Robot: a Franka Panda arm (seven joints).
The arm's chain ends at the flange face. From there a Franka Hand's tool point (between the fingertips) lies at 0.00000 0.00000 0.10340 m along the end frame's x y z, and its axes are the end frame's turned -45 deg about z.
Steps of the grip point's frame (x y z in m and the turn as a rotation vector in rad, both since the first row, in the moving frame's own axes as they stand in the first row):
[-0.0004, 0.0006, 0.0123, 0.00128, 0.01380, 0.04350]
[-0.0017, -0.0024, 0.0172, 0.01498, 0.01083, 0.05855]
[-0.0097, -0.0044, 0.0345, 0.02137, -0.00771, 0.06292]
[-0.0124, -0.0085, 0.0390, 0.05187, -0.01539, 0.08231]
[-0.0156, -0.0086, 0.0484, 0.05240, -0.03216, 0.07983]
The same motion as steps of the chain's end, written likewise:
[-0.0008, 0.0018, 0.0123, 0.01066, 0.00885, 0.04350]
[-0.0027, 0.0014, 0.0172, 0.01825, -0.00293, 0.05855]
[-0.0079, 0.0048, 0.0345, 0.00966, -0.02056, 0.06292]
[-0.0100, 0.0056, 0.0392, 0.02580, -0.04756, 0.08231]
[-0.0110, 0.0067, 0.0486, 0.01431, -0.05979, 0.07983]

